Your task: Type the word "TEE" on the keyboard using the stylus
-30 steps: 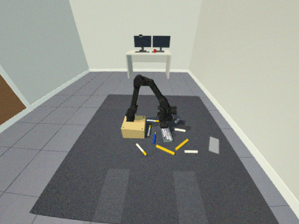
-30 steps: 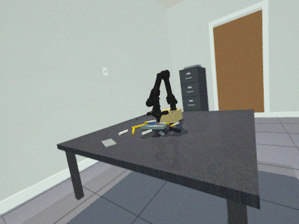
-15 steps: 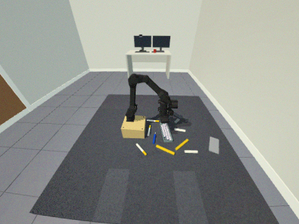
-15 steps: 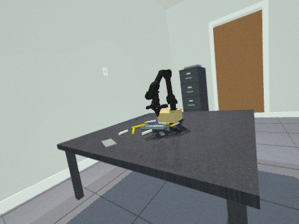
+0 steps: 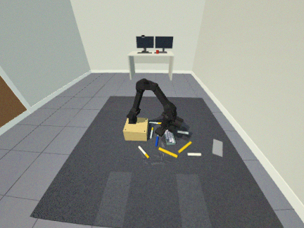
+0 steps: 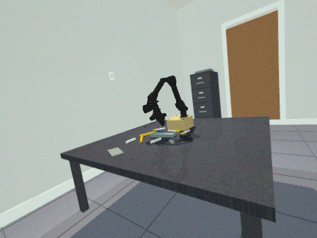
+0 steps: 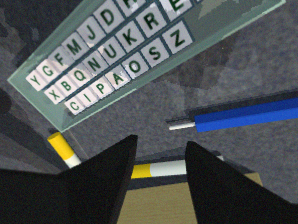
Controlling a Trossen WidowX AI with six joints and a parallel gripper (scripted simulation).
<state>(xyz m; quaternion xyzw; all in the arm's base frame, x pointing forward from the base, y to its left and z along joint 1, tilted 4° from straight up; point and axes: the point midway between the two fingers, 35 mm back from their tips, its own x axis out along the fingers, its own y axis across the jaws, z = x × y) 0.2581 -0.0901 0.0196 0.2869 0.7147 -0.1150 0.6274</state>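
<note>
My gripper tip is now 70 mm above the blue stylus, 40 mm past it and 20 mm to the left of it. From my gripper tip the other things lie so: E key 60 mm below, 60 mm ahead, 30 mm to the right; then T key 90 mm ahead, 60 mm below, 50 mm to the right; then L key 70 mm ahead, 60 mm below, 50 mm to the right.
</note>
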